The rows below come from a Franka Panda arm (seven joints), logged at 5 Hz.
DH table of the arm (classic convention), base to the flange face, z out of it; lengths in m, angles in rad. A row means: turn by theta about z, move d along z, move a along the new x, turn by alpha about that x. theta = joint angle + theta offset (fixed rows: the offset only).
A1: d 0.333, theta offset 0, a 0, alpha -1.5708
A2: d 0, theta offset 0, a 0, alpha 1.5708
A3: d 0.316, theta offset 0, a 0.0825, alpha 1.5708
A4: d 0, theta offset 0, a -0.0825, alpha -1.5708
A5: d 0.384, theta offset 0, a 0, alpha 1.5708
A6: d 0, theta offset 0, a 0.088, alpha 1.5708
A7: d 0.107, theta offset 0, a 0, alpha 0
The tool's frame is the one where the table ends.
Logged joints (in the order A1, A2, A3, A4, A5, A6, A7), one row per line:
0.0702 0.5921 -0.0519 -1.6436 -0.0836 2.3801 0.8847
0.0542 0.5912 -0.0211 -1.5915 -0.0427 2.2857 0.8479
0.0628 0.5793 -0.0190 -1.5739 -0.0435 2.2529 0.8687
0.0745 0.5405 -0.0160 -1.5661 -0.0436 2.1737 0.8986
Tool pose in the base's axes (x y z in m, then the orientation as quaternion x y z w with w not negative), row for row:
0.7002 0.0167 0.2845 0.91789 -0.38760 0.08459 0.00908
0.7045 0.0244 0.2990 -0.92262 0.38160 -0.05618 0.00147
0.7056 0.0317 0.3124 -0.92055 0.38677 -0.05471 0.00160
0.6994 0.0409 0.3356 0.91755 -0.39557 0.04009 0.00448
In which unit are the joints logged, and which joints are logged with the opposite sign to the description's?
The joints are logged in radians. Opposite sign: none.
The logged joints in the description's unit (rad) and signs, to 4 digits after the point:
0.0702 0.5921 -0.0519 -1.6436 -0.0836 2.3801 0.8847
0.0542 0.5912 -0.0211 -1.5915 -0.0427 2.2857 0.8479
0.0628 0.5793 -0.0190 -1.5739 -0.0435 2.2529 0.8687
0.0745 0.5405 -0.0160 -1.5661 -0.0436 2.1737 0.8986

